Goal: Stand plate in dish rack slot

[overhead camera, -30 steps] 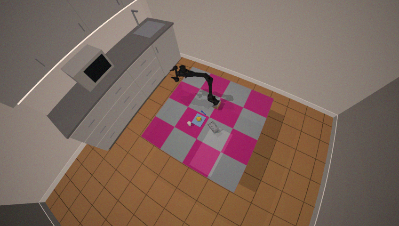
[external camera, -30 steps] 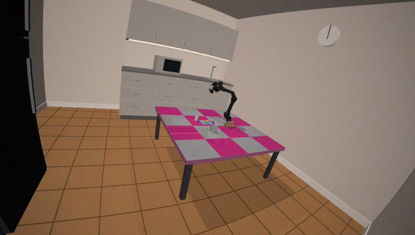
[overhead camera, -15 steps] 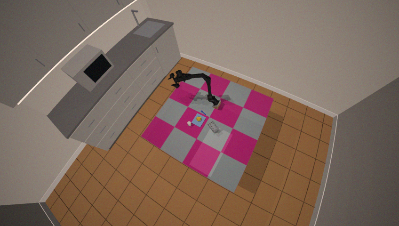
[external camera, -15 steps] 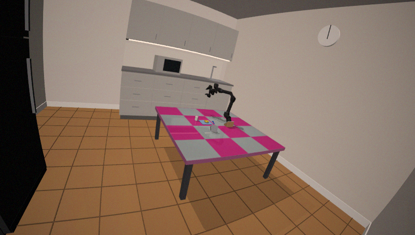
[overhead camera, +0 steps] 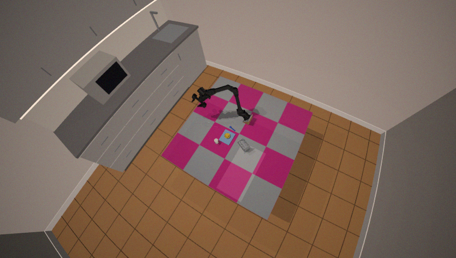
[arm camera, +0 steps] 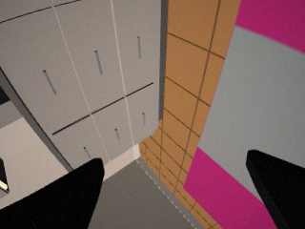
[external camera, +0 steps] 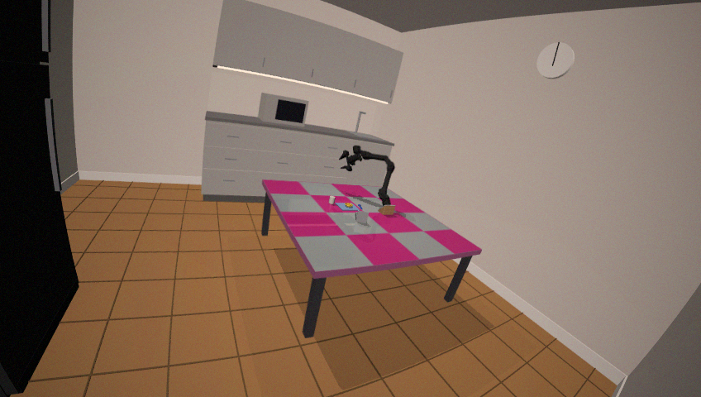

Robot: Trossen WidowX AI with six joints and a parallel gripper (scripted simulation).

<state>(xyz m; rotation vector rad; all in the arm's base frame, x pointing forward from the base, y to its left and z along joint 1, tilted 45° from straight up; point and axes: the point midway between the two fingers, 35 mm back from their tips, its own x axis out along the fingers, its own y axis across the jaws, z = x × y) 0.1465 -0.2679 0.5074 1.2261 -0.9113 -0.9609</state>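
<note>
My gripper tip is 44 cm to the right of the yellow plate, 21 cm above it and 14 cm short of it. The rest, counted from my gripper tip: blue mat 44 cm to the left, 22 cm below, 15 cm ahead; then blue spoon 44 cm to the left, 22 cm below, 3 cm ahead; then small white cup 35 cm to the left, 24 cm ahead, 20 cm below.
</note>
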